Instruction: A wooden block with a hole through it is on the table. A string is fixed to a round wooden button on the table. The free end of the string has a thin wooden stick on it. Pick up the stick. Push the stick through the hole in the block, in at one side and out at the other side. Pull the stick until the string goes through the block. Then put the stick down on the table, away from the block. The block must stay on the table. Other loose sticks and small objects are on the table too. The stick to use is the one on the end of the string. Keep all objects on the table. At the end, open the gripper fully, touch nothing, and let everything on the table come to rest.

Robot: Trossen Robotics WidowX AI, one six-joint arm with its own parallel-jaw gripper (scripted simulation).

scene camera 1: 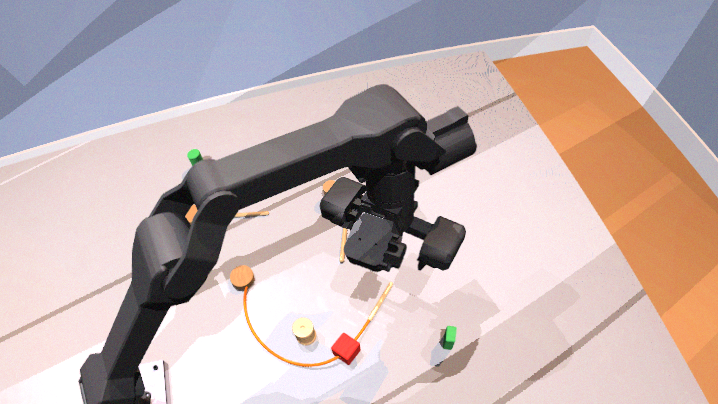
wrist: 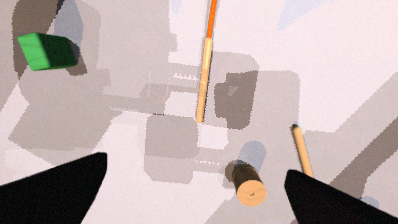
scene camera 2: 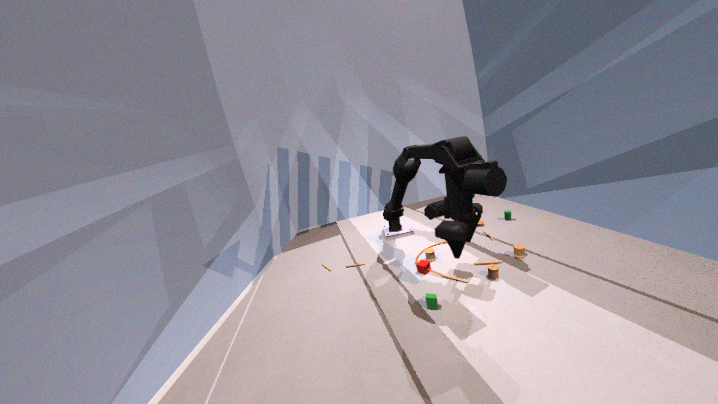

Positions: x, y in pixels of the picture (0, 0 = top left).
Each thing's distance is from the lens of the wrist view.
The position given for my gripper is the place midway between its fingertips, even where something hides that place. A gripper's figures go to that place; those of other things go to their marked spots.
my gripper (wrist: 199, 169): 12 cm
green block (wrist: 42, 51): 20 cm
